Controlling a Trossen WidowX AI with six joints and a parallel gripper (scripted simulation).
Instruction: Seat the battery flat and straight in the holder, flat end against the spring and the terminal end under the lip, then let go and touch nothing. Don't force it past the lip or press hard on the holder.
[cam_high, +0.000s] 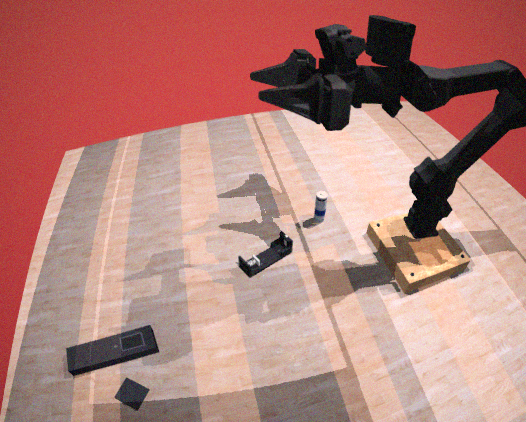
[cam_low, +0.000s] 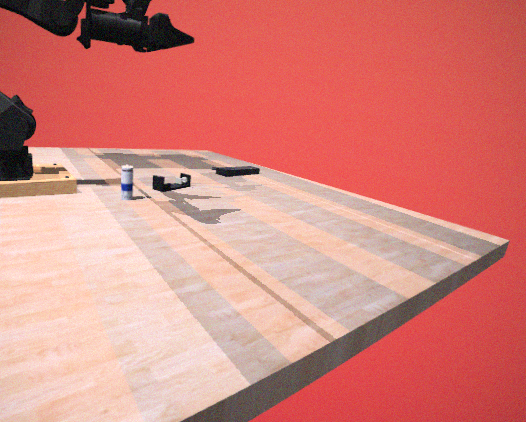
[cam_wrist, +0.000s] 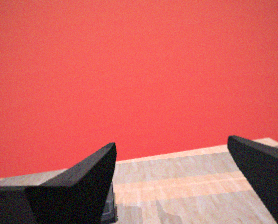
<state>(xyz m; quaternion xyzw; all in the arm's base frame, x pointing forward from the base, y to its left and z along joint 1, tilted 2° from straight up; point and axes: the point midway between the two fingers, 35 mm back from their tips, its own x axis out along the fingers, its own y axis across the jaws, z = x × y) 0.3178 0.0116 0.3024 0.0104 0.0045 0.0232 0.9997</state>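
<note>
Now: gripper tip 140 mm past the battery, 90 mm to the left of it and 310 mm above it. Also, from my gripper tip: flat black remote: 270 mm ahead, 190 mm to the left, 330 mm below; dark square tile: 220 mm ahead, 270 mm to the left, 340 mm below.
</note>
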